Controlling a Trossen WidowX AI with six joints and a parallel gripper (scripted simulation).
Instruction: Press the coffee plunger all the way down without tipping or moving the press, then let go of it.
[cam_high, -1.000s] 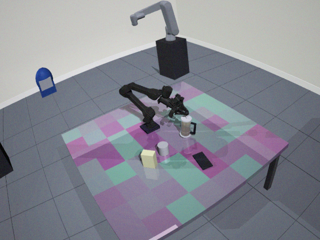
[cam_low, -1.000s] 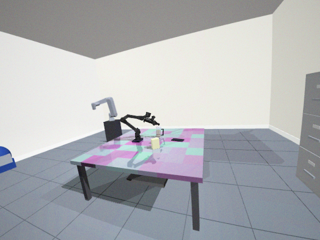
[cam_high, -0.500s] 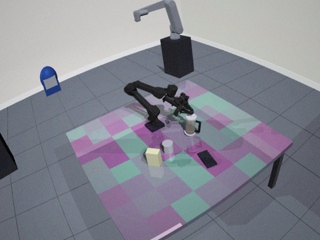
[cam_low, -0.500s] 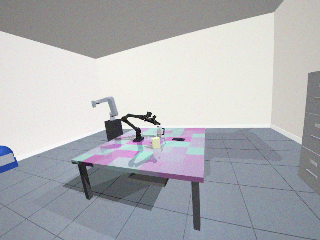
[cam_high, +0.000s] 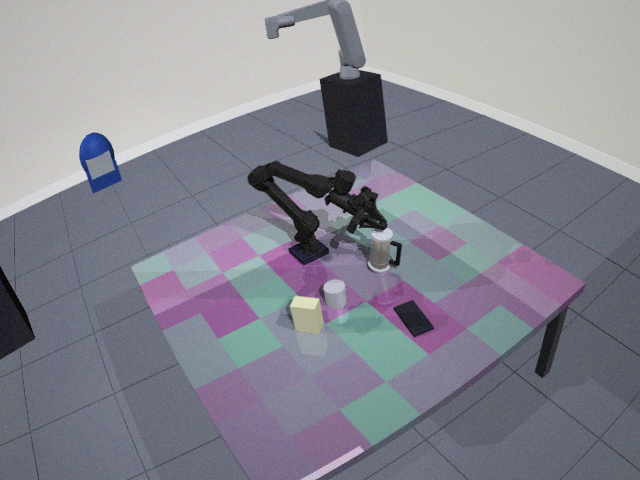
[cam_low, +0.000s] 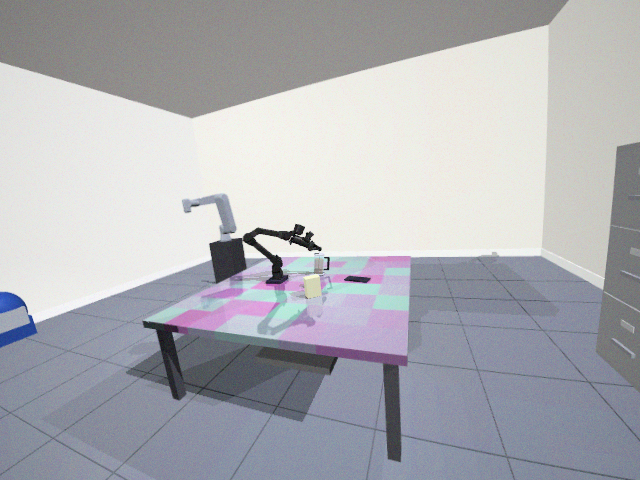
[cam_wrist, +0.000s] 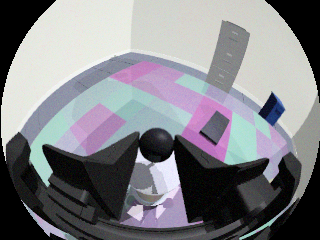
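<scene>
Right now the glass coffee press is 90 mm below my gripper tip. Also, from my gripper tip: pale yellow box 380 mm to the right, 130 mm below, 20 mm ahead.
</scene>
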